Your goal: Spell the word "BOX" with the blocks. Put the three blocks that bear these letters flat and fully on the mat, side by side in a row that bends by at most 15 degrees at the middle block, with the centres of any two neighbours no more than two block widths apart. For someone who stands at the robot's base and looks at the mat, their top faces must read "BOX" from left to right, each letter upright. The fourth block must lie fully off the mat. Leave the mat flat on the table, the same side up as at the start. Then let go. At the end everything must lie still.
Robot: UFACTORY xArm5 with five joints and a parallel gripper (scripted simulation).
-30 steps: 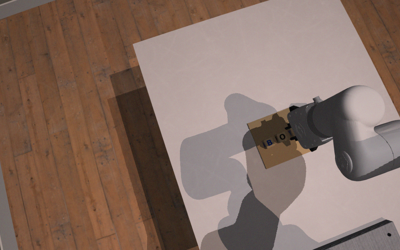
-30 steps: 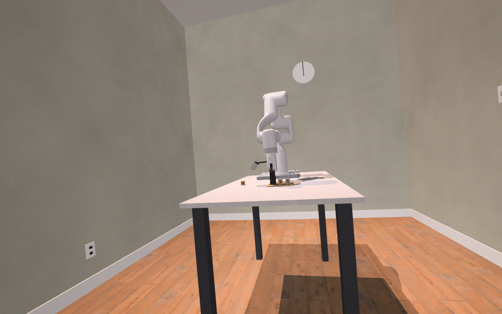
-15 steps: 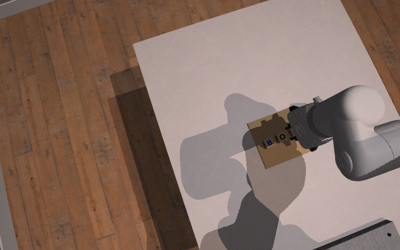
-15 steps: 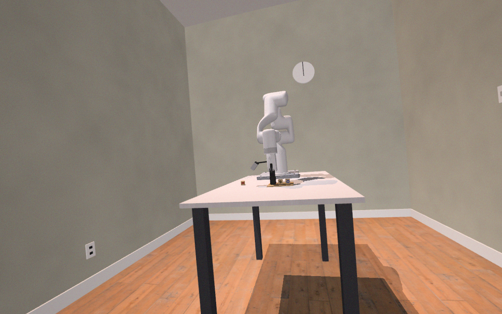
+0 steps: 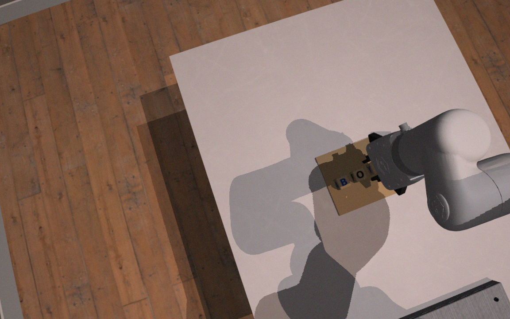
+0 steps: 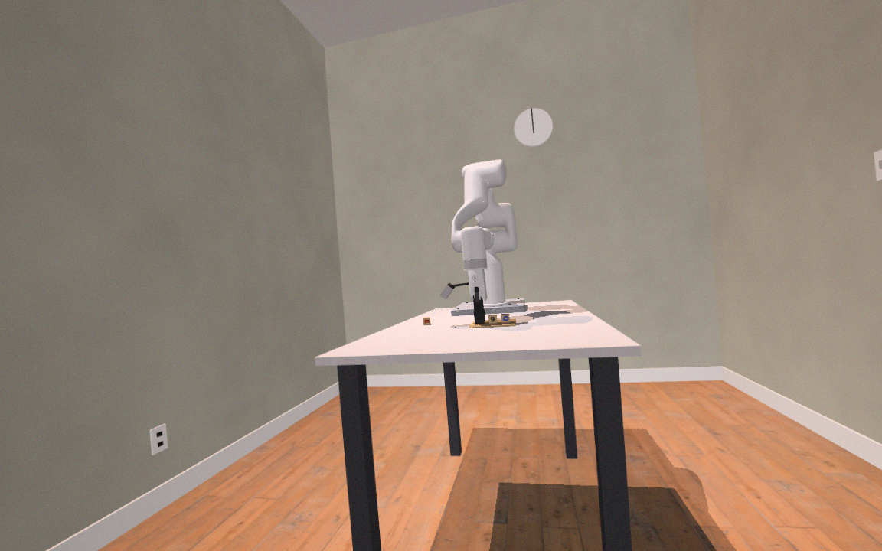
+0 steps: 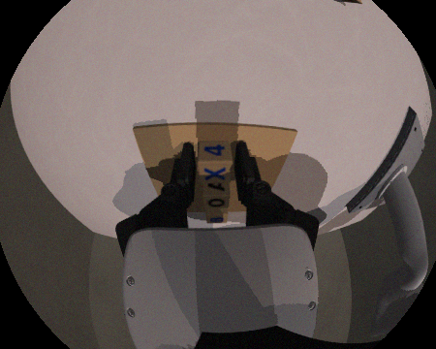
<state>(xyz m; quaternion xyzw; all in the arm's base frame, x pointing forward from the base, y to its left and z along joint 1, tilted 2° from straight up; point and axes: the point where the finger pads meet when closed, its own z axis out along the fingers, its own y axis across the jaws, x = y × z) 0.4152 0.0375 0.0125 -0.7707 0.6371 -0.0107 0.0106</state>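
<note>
Now: hand 1 cm past the tan mat, 4 cm to the right of it and 2 cm above it.
</note>
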